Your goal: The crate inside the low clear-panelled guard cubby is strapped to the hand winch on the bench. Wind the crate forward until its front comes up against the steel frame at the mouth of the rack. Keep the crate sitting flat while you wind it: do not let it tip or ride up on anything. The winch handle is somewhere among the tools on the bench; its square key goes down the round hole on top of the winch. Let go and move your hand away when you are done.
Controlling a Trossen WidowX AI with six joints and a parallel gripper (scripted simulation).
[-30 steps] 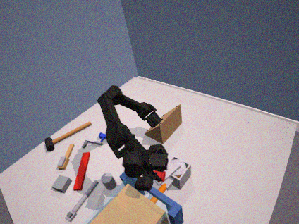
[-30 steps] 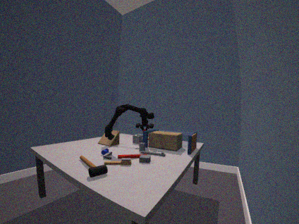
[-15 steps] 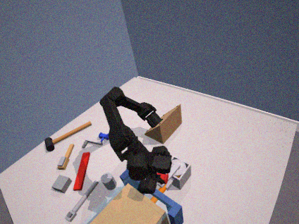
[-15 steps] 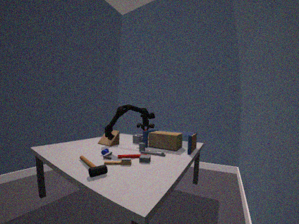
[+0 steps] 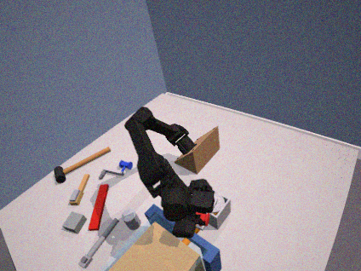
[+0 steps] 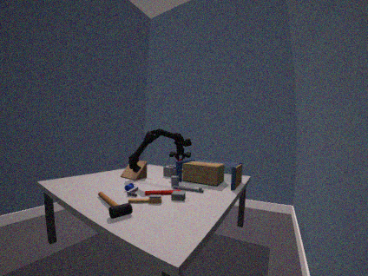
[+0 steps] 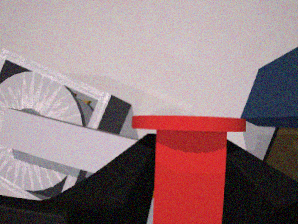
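Right now my gripper tip is 3 cm past the winch handle, 3 cm to the left of it and 3 cm above it. The rest, counted from my gripper tip: red knob: 1 cm ahead, 2 cm to the right; grey winch: 10 cm behind, 6 cm to the right, 10 cm below; blue steel frame: 7 cm ahead, 3 cm to the right, 3 cm below.
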